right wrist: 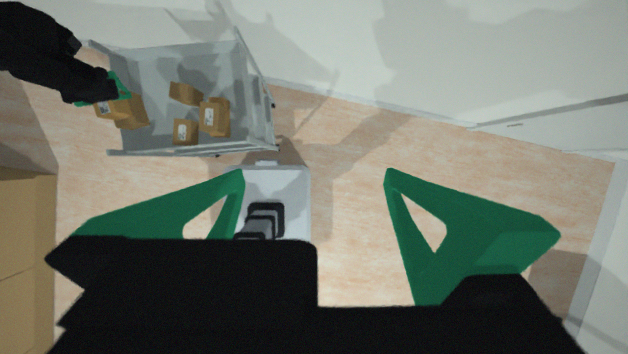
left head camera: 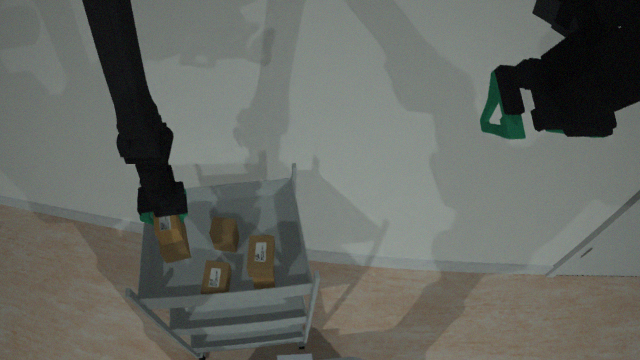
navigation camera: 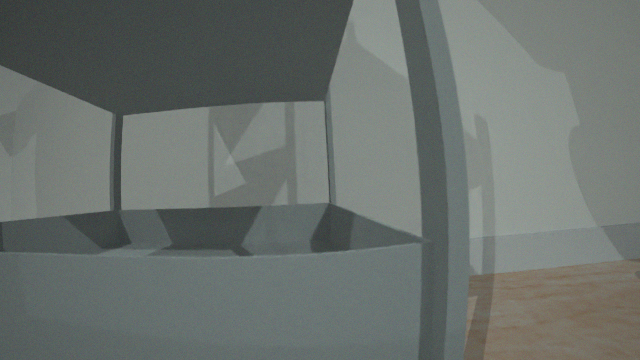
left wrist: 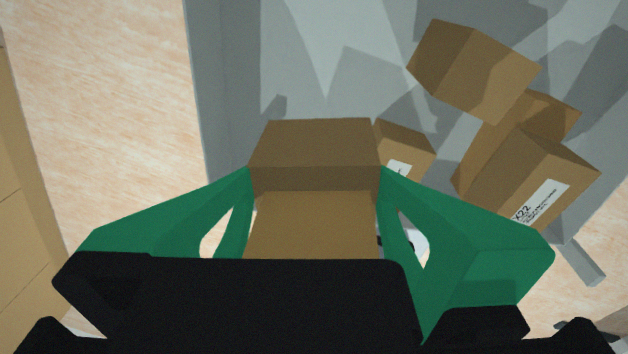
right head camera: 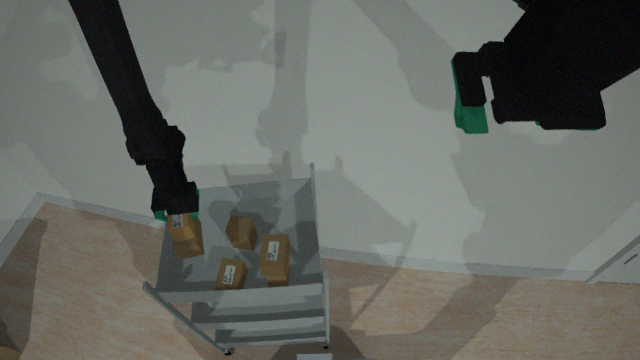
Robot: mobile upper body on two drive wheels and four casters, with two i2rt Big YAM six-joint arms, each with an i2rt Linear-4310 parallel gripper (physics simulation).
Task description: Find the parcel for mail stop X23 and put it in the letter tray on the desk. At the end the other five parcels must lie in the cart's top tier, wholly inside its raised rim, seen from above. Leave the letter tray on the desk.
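Places are measured from the left arm's base along level axes (x ahead, y left, z up), in metres.
Where they show: left gripper, fingertip midpoint: [right wrist: 119, 97] [left wrist: 314, 176]; right gripper, fingertip midpoint: [right wrist: 314, 176] [left head camera: 515, 125] [right head camera: 498, 119].
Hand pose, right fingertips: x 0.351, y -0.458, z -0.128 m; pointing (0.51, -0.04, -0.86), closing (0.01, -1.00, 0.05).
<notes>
After its pixels a point has its place.
My left gripper [left head camera: 165, 217] {x 0.531, y 0.060, z -0.568 m} [right head camera: 178, 216] {x 0.531, y 0.060, z -0.568 m} [left wrist: 314, 176] {x 0.531, y 0.060, z -0.568 m} is shut on what appear to be two stacked parcels [right head camera: 181, 227] {x 0.476, y 0.036, z -0.512 m} [left wrist: 312, 225] {x 0.528, y 0.058, z -0.537 m}, over the left side of the cart [left head camera: 225, 299] {x 0.403, y -0.054, z -0.718 m} [right head camera: 245, 292] {x 0.405, y -0.077, z -0.697 m}. The upper label is too small to read. In the cart's top tier lie a small labelled parcel [left head camera: 209, 276] {x 0.457, y -0.016, z -0.698 m} [left wrist: 385, 130] {x 0.501, y -0.011, z -0.716 m}, a parcel turned at an angle [left head camera: 224, 234] {x 0.554, y -0.057, z -0.658 m} [left wrist: 470, 70] {x 0.583, y -0.035, z -0.657 m}, and the X22 parcel [left head camera: 254, 262] {x 0.468, y -0.133, z -0.645 m} [left wrist: 540, 165] {x 0.531, y -0.123, z -0.645 m} on another parcel [left wrist: 500, 140] {x 0.523, y -0.125, z -0.706 m}. My right gripper [right wrist: 314, 176] {x 0.351, y -0.458, z -0.128 m} is open and empty, far right of the cart. The letter tray does not show.
A tan, flat-faced piece [left wrist: 20, 200] {x -0.411, y 1.354, z -1.232 m} [right wrist: 25, 250] {x -0.215, y 1.322, z -1.213 m} stands at the left in both wrist views. A pale wall stands behind the cart. The cart's side panel [navigation camera: 210, 300] {x 0.415, y -0.178, z -1.227 m} fills much of the navigation view. A white base-like block [right wrist: 295, 190] {x 0.176, y -0.397, z -1.150 m} shows beside the cart.
</notes>
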